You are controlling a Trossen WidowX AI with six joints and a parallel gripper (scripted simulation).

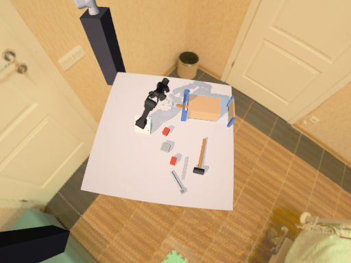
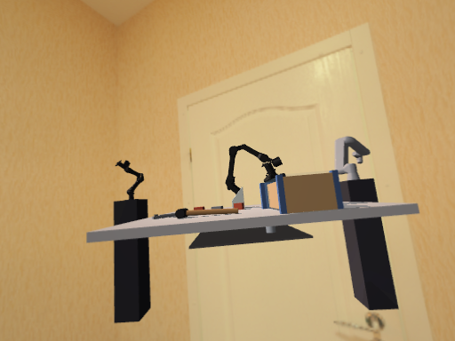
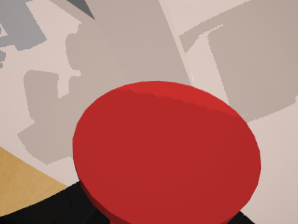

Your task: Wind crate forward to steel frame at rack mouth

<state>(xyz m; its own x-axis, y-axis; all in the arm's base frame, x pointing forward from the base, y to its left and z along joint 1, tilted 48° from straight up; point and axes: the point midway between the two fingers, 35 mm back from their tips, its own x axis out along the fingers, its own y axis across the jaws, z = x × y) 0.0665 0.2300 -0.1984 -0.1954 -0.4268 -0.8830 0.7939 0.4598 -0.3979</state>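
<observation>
Now: gripper tip 40 mm short of the winch handle, 30 mm to the left of it and 30 mm above it. From my gripper tip the other things lie so: red knob 10 mm to the right, 10 mm ahead; blue frame 260 mm ahead, 40 mm to the right, 30 mm below; white winch 100 mm below, 90 mm ahead, 60 mm to the right.
</observation>
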